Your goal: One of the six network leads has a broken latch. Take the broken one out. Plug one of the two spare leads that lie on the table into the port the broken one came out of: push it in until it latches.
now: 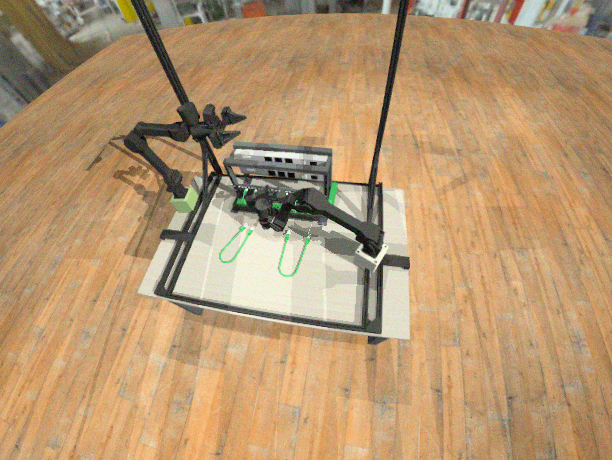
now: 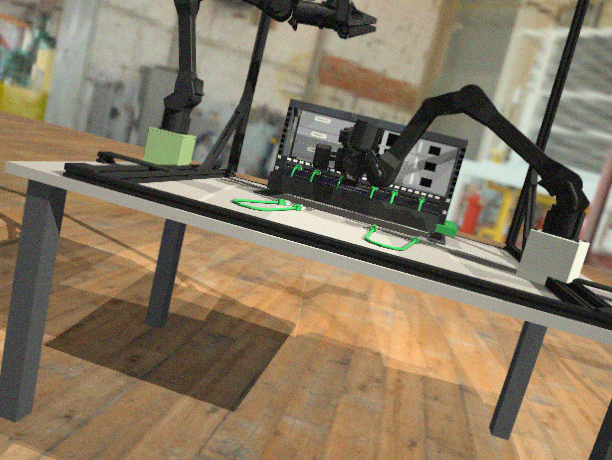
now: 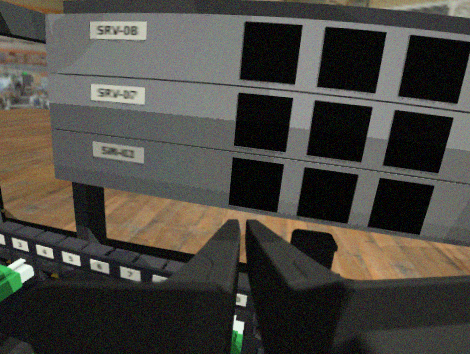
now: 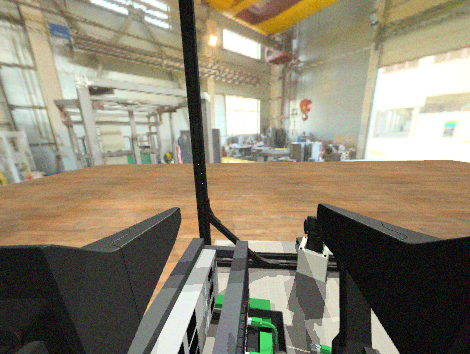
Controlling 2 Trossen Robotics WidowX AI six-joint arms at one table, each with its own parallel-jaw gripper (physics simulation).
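Places are measured from the left arm's base along level axes (x left, y back, z up), in centimetres.
Pixels of known places: left gripper, fingertip midpoint: [image 1: 267, 185] [image 3: 241, 229]; right gripper, fingertip midpoint: [image 1: 243, 124] [image 2: 376, 25] [image 4: 248, 211]; left arm's base at its link origin: [image 1: 372, 249] [image 2: 560, 236] [image 4: 314, 246]; right arm's base at its link origin: [image 1: 181, 193] [image 2: 173, 131].
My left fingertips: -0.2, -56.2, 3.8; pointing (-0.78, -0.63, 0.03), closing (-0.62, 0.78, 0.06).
Note:
Ahead of a thing's pixels: the offset from my left fingertips to its top centre, as dx, dy, dz. "spot": to the spot under its first point.
Green leads [image 2: 373, 192] [image 3: 10, 285] stand in the numbered patch panel @(spot: +1.1, -7.8, -4.4) [image 3: 114, 256] low in the rack. Latches are too small to judge. Two spare green leads lie in loops on the table: one at the left [image 1: 228, 262] [image 2: 283, 202], one further right [image 1: 287, 275] [image 2: 392, 248]. My left gripper [image 1: 260, 194] [image 2: 350, 162] [image 3: 241, 229] is shut in front of the rack, a narrow slit between its fingers. A slice of a green plug @(spot: +0.6, +0.8, -4.9) [image 3: 237, 341] shows through the slit, near label 10, below the fingertips. My right gripper [image 1: 242, 125] [image 2: 375, 25] [image 4: 248, 211] is open and empty, high up at the left.
The rack @(-4.8, +2.7, +12.2) [image 1: 282, 146] [image 2: 345, 116] stands at the table's back, with square openings above the panel. A green block [image 1: 333, 192] [image 2: 446, 228] is at its right end. Dark uprights @(spot: -36.1, +37.0, +36.1) [image 1: 387, 100] [image 4: 195, 125] rise from the table frame. The left arm reaches across the panel from the right.

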